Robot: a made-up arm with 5 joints.
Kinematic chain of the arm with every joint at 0, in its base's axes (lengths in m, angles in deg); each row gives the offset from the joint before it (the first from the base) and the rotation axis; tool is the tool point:
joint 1: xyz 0 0 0.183 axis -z
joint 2: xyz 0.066 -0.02 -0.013 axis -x
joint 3: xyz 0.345 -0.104 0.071 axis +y
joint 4: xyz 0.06 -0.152 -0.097 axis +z
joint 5: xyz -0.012 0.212 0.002 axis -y
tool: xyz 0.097 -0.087 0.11
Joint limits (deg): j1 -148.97..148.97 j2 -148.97..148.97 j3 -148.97..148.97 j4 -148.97..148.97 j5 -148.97..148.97
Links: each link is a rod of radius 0.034 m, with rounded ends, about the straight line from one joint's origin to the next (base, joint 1, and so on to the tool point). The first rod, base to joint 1, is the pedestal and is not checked.
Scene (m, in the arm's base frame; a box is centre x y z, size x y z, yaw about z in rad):
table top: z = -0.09
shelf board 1: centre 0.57 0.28 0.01 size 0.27 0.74 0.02 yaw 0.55
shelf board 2: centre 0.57 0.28 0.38 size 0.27 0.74 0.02 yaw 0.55
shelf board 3: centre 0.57 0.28 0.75 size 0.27 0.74 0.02 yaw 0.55
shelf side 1: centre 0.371 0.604 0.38 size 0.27 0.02 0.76 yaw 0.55
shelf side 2: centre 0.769 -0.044 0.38 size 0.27 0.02 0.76 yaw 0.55
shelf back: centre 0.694 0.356 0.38 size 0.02 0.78 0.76 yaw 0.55
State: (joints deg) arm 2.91 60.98 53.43 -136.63 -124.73
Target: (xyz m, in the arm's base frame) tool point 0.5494 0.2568 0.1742
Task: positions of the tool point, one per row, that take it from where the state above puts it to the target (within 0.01 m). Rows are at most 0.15 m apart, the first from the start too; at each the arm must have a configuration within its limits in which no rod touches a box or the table.
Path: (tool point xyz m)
1: 0.3453 -0.3059 0.3581
2: 0.3940 -0.2292 0.3125
3: 0.4186 -0.1391 0.2688
4: 0.4154 -0.0443 0.2295
5: 0.3845 0.0457 0.1974
6: 0.3299 0.1222 0.1742
7: 0.3922 0.1511 0.1521
8: 0.4509 0.1858 0.1450
9: 0.5039 0.2222 0.1529
10: 0.5494 0.2568 0.1742

